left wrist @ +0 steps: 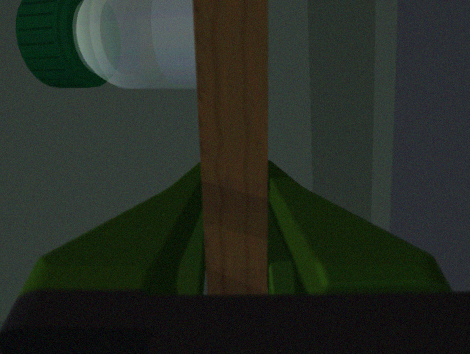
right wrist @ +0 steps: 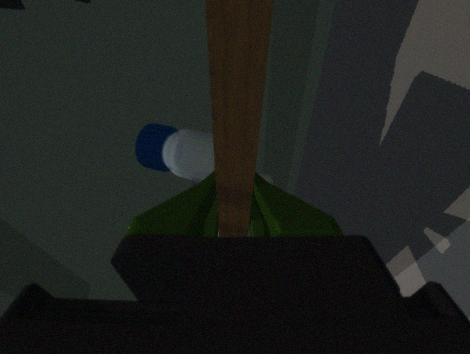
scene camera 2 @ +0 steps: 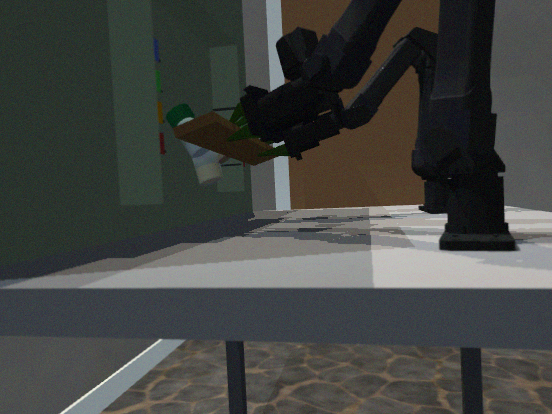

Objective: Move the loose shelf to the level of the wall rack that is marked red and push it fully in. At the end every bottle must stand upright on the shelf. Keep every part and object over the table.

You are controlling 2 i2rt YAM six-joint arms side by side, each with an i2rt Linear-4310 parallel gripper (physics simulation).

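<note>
The brown loose shelf [scene camera 2: 220, 137] [left wrist: 234, 100] [right wrist: 237, 100] is held high above the table, tilted, its left end in the scene view raised. My left gripper [scene camera 2: 233, 126] [left wrist: 235, 176] and my right gripper [scene camera 2: 266, 152] [right wrist: 234, 176] are shut on its edge. A green-capped bottle [scene camera 2: 204, 162] [left wrist: 145, 42] is tilted beyond the shelf; its cap shows above the board and its base below. A blue-capped bottle [right wrist: 192, 152] lies across behind the board in the right wrist view, with a bit of its base on the other side. The red mark [scene camera 2: 162, 143] is lowest on the rack post [scene camera 2: 135, 125].
Orange [scene camera 2: 160, 112], green [scene camera 2: 159, 81] and blue [scene camera 2: 156, 50] marks stand above the red one. A second pale post [scene camera 2: 230, 180] and thin dark bars show behind the shelf. A dark green wall stands behind the rack. The table [scene camera 2: 300, 270] lies below, with the arm bases at its right.
</note>
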